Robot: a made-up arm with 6 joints. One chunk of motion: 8 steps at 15 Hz.
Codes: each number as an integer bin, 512 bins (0 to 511) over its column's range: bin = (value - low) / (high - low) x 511, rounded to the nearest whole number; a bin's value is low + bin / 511 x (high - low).
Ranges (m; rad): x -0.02..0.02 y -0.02..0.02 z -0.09..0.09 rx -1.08..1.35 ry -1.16..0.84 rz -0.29..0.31
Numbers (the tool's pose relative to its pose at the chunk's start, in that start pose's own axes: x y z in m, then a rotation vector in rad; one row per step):
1: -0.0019 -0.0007 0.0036 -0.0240 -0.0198 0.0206
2: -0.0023 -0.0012 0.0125 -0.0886 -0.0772 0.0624
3: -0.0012 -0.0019 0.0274 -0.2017 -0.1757 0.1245
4: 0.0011 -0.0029 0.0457 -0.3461 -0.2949 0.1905
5: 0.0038 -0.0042 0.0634 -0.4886 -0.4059 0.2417
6: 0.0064 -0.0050 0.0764 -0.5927 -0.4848 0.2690
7: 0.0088 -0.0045 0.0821 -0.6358 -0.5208 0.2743
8: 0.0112 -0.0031 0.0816 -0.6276 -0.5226 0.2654
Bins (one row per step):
1: 231 247 266 222 291 265
2: 226 240 291 208 277 300
3: 240 231 333 185 251 353
4: 270 218 385 154 221 409
5: 304 202 435 124 193 453
6: 337 192 472 102 173 476
7: 368 198 489 93 163 481
8: 399 216 487 95 163 473

